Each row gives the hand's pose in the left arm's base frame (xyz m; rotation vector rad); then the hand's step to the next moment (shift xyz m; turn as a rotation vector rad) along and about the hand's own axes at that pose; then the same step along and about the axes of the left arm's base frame.
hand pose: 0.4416 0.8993 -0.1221 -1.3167 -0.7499 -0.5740
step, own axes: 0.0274 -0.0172 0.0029 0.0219 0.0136 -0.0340
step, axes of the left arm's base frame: 0.0043 0.0010 0.0322 0.0297 -0.0302 0.0052
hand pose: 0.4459 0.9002 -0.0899 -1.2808 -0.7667 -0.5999
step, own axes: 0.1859 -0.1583 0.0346 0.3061 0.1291 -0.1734
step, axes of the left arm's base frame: -0.0119 0.0065 0.2462 0.3179 -0.1379 0.1428
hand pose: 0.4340 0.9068 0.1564 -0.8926 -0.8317 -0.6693
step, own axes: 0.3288 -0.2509 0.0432 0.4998 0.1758 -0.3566
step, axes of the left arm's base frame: -0.0425 -0.1329 0.3917 0.5160 -0.3055 0.2198
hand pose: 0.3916 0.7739 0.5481 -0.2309 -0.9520 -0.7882
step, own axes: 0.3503 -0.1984 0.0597 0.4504 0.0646 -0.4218
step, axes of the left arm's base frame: -0.0595 -0.2850 0.2844 0.4643 -0.3919 0.1255
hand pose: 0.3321 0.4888 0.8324 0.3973 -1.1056 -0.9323
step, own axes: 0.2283 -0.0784 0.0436 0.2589 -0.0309 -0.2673
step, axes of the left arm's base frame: -0.0420 -0.2211 0.0976 0.2591 -0.2685 0.0145
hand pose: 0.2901 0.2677 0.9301 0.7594 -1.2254 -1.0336
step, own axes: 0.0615 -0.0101 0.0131 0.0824 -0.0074 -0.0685
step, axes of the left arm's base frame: -0.0138 -0.0599 0.0168 0.0668 -0.0835 0.0102
